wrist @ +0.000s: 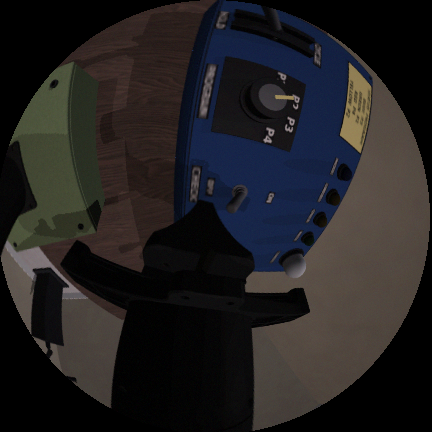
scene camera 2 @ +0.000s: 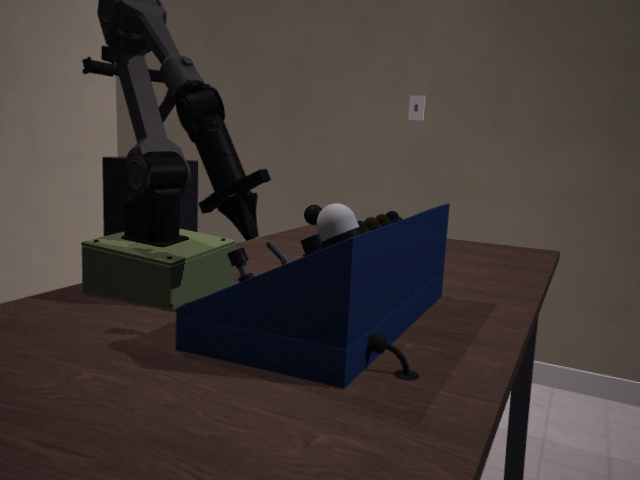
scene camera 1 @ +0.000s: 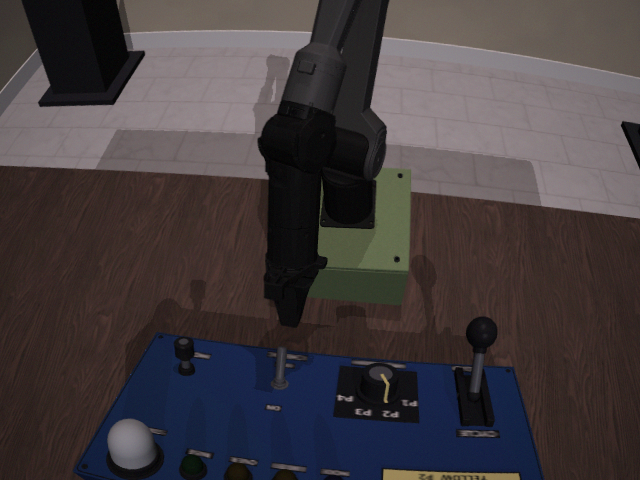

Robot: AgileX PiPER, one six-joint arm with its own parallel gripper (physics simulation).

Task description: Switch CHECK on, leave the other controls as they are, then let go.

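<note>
The CHECK toggle switch [scene camera 1: 280, 367] [scene camera 2: 277, 252] [wrist: 237, 198] is a grey metal lever on the blue control panel [scene camera 1: 310, 428] [scene camera 2: 268, 330] [wrist: 240, 155]. It leans to the OFF side, toward the robot's base; the ON label [scene camera 1: 273, 408] [wrist: 270, 197] is on its other side. My gripper [scene camera 1: 289, 324] [scene camera 2: 251, 236] [wrist: 202, 209] is shut with its fingertips together and holds nothing. It is above the lever and a little toward the base, apart from it.
A rotary knob [scene camera 1: 379, 379] [wrist: 271, 95] points at P2. A black-ball lever [scene camera 1: 481, 333] [scene camera 2: 312, 214] stands beyond it. A small black-capped control [scene camera 1: 184, 348] [scene camera 2: 238, 257] is on the switch's other side. A white dome [scene camera 1: 131, 442] [scene camera 2: 337, 223] [wrist: 294, 266] and several coloured lamps line the far edge.
</note>
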